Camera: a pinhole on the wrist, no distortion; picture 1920 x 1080 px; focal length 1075.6 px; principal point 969.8 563.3 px. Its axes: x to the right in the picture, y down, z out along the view. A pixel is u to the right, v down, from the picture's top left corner.
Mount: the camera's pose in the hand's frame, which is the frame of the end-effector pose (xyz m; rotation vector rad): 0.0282 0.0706 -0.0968 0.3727 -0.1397 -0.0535
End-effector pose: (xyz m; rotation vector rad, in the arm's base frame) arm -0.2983 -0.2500 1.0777 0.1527 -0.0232 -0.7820
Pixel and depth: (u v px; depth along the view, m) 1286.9 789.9 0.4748
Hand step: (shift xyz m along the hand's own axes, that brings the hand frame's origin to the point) 0.1000 -0.0177 0.3952
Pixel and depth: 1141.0 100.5 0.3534
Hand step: 0.0283 -0.2021 0.1804
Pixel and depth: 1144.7 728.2 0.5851
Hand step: 0.0393 -0.0635 0.4874
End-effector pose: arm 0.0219 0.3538 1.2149 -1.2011 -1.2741 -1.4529
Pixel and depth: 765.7 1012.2 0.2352
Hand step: -0.0476 0.0809 0.1504
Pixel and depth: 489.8 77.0 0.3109
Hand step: -0.1581 -0.1610 0.1208
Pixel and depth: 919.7 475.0 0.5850
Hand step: -0.0853 -0.1820 0.4214
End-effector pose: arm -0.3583 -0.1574 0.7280 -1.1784 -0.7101 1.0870
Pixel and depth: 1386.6 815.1 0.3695
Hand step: 0.1182 0.0072 0.2936
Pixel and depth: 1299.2 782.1 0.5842
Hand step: 0.1231 -0.0426 0.5079
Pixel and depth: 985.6 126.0 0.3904
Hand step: -0.0272 -0.2177 0.2056
